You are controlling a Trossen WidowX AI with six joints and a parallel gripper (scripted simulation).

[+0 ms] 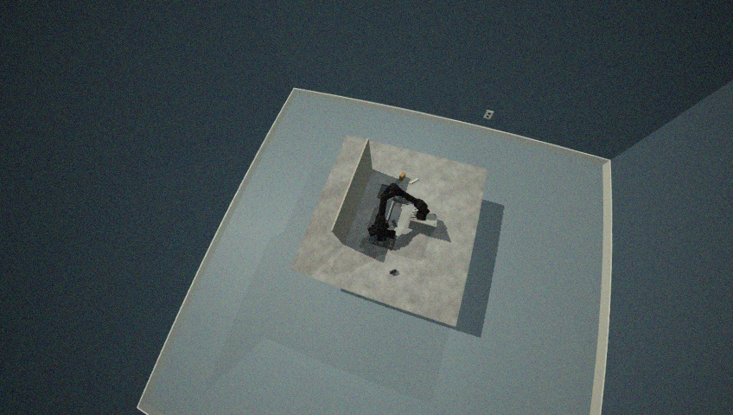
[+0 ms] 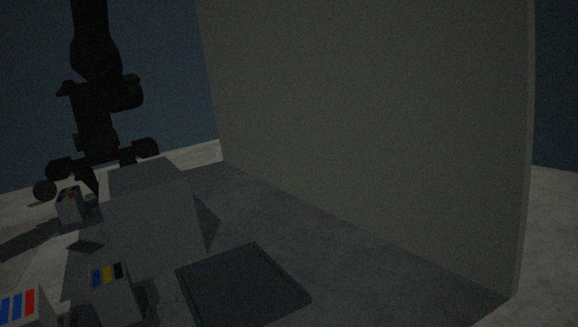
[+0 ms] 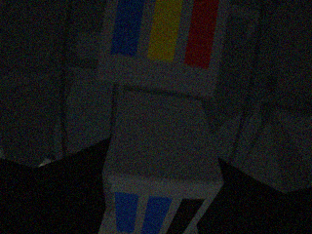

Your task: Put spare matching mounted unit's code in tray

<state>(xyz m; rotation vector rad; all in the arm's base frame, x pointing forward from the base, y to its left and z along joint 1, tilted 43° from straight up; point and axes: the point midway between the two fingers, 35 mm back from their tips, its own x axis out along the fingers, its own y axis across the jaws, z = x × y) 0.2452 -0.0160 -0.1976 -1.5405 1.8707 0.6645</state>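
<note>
Right now my gripper tip is 36 cm to the left of the dark flat tray, 3 cm short of it and 1 cm above it. Round my gripper tip: grey spare block: 3 cm above; then upright wall: 24 cm ahead, 22 cm to the right, 21 cm above.
</note>
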